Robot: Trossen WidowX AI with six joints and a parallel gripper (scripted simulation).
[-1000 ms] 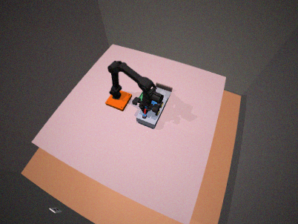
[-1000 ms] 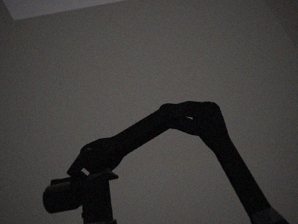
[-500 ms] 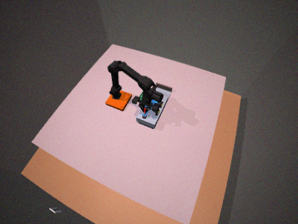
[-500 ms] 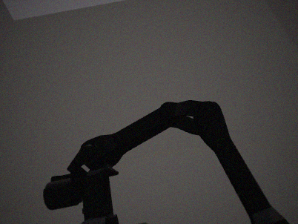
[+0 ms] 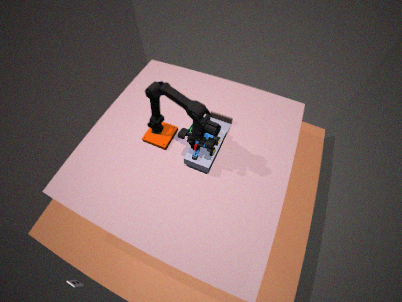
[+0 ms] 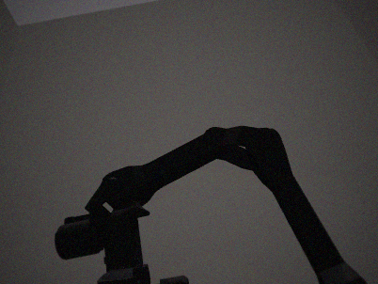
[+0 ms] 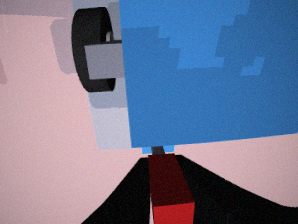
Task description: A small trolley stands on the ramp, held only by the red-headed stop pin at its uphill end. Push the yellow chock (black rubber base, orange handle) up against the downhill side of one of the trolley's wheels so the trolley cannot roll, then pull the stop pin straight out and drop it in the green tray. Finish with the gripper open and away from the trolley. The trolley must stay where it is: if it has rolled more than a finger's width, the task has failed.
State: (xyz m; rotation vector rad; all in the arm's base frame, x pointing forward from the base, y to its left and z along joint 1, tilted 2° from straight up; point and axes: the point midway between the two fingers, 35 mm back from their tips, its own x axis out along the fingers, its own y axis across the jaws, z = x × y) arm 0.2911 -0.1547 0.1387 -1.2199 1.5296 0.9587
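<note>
My gripper tip is now 4 cm short of the blue trolley, 9 cm to the right of it and 3 cm above it. The rest, counted from my gripper tip: stop pin right at my gripper tip; ramp 4 cm ahead, 9 cm to the left, 10 cm below.
</note>
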